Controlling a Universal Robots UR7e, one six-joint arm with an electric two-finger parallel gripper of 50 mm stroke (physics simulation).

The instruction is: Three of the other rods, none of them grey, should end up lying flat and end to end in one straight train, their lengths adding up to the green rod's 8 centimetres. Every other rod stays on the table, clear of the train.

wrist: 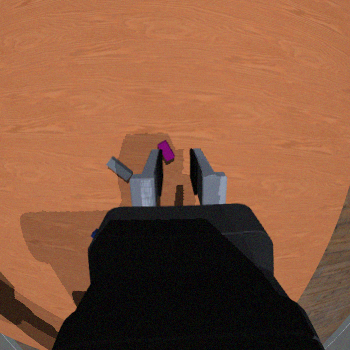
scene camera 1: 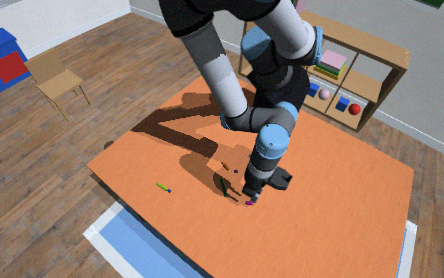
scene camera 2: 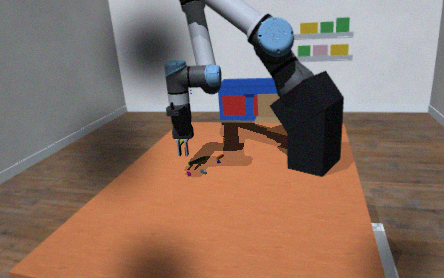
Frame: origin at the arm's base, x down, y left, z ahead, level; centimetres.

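Seen in the pictures: gripper, fingertip midpoint: (wrist: pixel 175 162) (scene camera 1: pixel 254 198) (scene camera 2: pixel 183 155); arm's base at its link origin: (scene camera 1: pixel 274 73) (scene camera 2: pixel 297 87).
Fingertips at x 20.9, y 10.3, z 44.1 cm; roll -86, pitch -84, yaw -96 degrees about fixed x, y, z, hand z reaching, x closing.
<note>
Offsets run from my fingertips to a thing's top centre. Level surfaces: height alone.
My gripper (scene camera 1: pixel 254 196) (scene camera 2: pixel 183 154) (wrist: pixel 175 162) is partly open and empty, above the table near the magenta rod @(dz -1.0, dx +7.8, dy -0.9 cm) (scene camera 1: pixel 249 203) (scene camera 2: pixel 189 174) (wrist: pixel 166 151), which lies tilted, beyond the left fingertip in the wrist view. The grey rod @(dz -6.5, dx +7.8, dy -2.2 cm) (scene camera 2: pixel 203 171) (wrist: pixel 119 169) lies left of the fingers there; the arm hides it in scene camera 1. The lime rod @(dz +7.8, dx +7.8, dy -34.8 cm) (scene camera 1: pixel 161 186) and a small blue rod @(dz +8.0, dx +7.8, dy -31.4 cm) (scene camera 1: pixel 169 190) lie nearly in line; a gap is too small to tell. The green rod @(dz -2.6, dx +7.8, dy -12.6 cm) (scene camera 1: pixel 223 187) (scene camera 2: pixel 199 161) lies in shadow. The orange rod @(dz -12.3, dx +7.8, dy -16.0 cm) (scene camera 1: pixel 225 166) (scene camera 2: pixel 220 157) lies near another blue rod @(dz -11.9, dx +7.8, dy -10.9 cm) (scene camera 1: pixel 236 171) (scene camera 2: pixel 218 161) (wrist: pixel 94 234).
The robot's black base (scene camera 2: pixel 315 125) stands at the table's side. The arm's shadow falls over the green, orange and second blue rods. The orange table @(dx +8.8 cm) (scene camera 1: pixel 320 225) (scene camera 2: pixel 200 230) has its edge well beyond the lime rod. A wooden shelf unit (scene camera 1: pixel 372 42) stands beyond the table.
</note>
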